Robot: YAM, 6 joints.
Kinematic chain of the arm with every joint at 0, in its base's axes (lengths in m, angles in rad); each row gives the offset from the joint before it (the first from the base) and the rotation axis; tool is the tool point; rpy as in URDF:
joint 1: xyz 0 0 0.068 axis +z
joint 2: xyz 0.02 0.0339 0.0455 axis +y
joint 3: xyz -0.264 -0.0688 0 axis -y
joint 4: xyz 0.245 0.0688 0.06 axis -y
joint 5: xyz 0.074 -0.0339 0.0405 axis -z
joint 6: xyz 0.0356 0 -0.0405 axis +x
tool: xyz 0 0 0 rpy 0 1.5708 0
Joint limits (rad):
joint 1: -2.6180..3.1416
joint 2: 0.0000..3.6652
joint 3: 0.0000..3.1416
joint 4: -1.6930..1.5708
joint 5: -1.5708..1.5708
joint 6: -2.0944..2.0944
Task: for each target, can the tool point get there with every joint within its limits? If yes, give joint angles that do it. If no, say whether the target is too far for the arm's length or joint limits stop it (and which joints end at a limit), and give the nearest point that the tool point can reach.
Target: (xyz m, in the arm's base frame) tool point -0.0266 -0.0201 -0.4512
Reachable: no: joint limits stop it (at a limit: joint 2) | nearest point -0.0698 -0.0527 -0.3425 | short by 0.121 m
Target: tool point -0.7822 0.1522 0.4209
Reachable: no: too far | nearest point -0.5909 0.1150 0.3438 | short by 0.210 m
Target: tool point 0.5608 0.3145 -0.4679
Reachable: no: too far | nearest point 0.4250 0.2383 -0.2905 | short by 0.236 m
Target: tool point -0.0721 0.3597 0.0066
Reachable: yes | joints 1.7911 2.2800 1.1179 -0.2007 0.2347 0.4423
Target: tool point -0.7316 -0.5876 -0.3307
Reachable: no: too far | nearest point -0.4549 -0.3653 -0.1590 | short by 0.394 m
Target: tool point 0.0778 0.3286 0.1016
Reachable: yes | joints 1.2615 1.9707 1.0526 -0.4744 -0.8155 -1.3997
